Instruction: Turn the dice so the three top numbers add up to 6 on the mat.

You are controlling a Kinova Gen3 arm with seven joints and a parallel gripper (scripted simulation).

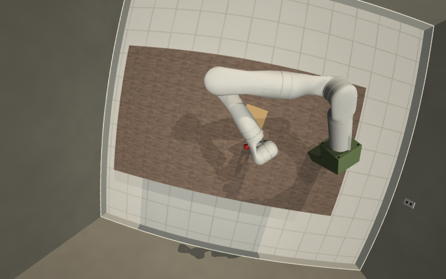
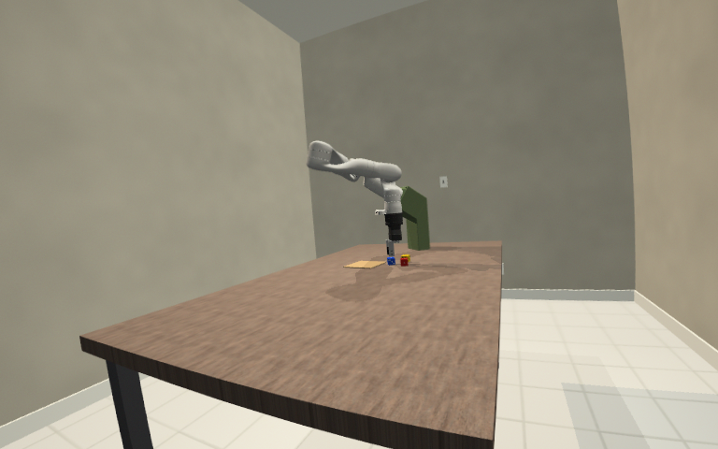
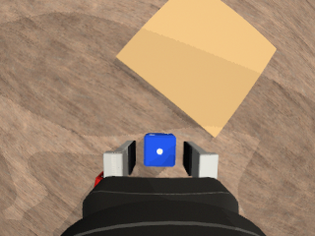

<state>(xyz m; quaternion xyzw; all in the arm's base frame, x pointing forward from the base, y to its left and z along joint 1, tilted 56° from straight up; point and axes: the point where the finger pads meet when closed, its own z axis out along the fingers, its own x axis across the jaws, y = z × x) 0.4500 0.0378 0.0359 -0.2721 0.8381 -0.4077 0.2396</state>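
Right now the blue die is 40 mm below my hand. Also, from my hand: yellow die 50 mm behind, 60 mm to the left, 40 mm below; tan mat 10 mm behind, 120 mm to the right, 60 mm below; red die 30 mm ahead, 60 mm to the left, 40 mm below.
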